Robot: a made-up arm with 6 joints.
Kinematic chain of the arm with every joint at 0, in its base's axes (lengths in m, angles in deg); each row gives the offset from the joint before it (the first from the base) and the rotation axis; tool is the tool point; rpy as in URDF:
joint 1: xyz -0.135 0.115 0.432 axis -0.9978 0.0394 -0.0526
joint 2: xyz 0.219 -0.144 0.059 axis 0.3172 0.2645 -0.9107
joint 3: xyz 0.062 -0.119 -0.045 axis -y
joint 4: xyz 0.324 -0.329 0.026 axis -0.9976 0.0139 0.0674
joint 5: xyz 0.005 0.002 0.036 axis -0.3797 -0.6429 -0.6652
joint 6: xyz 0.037 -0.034 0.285 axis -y
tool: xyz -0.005 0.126 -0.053 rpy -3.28 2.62 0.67
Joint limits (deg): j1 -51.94..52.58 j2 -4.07..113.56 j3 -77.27..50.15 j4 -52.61..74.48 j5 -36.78..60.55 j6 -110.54..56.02
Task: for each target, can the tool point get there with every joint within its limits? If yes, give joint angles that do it. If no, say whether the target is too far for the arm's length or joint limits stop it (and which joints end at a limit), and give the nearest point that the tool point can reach.
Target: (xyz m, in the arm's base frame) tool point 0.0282 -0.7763 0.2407
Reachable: yes | joints -29.53 38.80 22.99 -37.06 -28.86 -62.62
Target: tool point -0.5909 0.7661 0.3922
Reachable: no: joint limits stop it (at a limit: joint 1, joint 2, joint 3, joint 4, joint 5, joint 6) | nearest point -0.5297 0.5256 0.1164 | short by 0.371 m
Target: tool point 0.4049 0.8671 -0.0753
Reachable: no: joint limits stop it (at a limit: joint 1, joint 3, joint 5, joint 6) | nearest point 0.2125 0.2935 -0.0777 | short by 0.605 m
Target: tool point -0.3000 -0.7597 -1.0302
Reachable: no: too far | nearest point -0.1124 -0.3935 -0.4040 | short by 0.749 m
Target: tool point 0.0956 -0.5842 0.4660
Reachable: yes | joints -21.35 40.35 23.28 -13.65 39.27 -10.23
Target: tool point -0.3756 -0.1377 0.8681
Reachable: yes | joints 24.69 100.00 35.90 -30.19 38.45 -43.18
